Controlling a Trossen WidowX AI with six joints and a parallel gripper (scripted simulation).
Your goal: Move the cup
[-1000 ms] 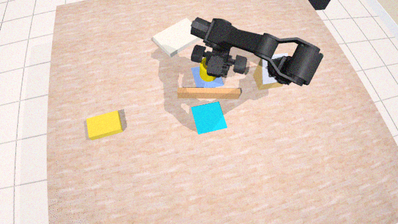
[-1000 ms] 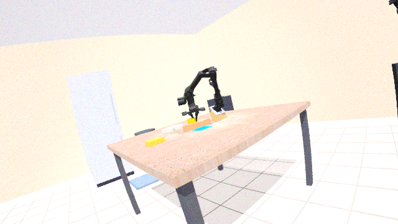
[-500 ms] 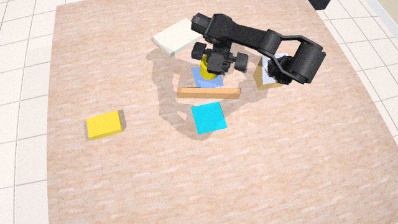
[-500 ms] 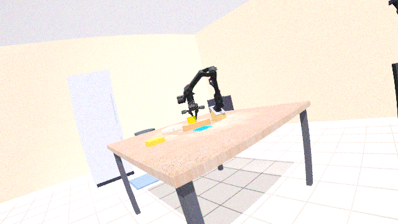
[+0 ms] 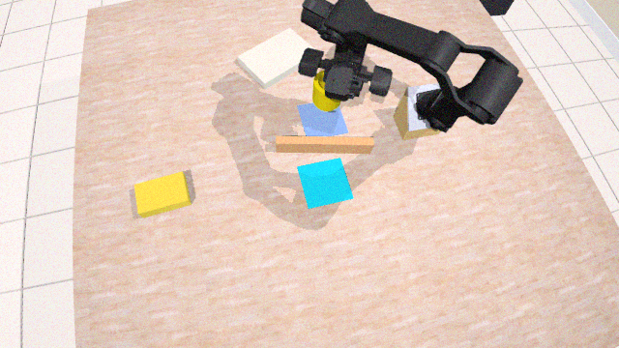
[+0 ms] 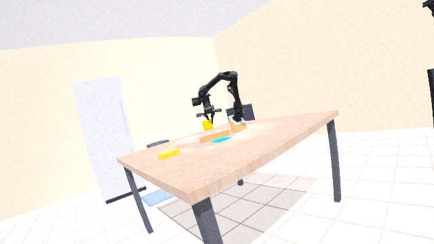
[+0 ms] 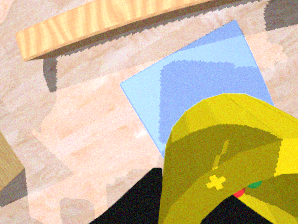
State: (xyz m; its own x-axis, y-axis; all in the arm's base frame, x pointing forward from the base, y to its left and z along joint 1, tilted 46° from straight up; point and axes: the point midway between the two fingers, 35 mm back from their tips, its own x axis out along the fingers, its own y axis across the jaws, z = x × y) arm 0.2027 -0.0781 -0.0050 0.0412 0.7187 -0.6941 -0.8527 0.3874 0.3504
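Now: the yellow cup 20 mm to the right of my gripper tip and 20 mm ahead of it. The rest, counted from my gripper tip: wooden block (90 mm below, 70 mm to the left, 50 mm ahead).
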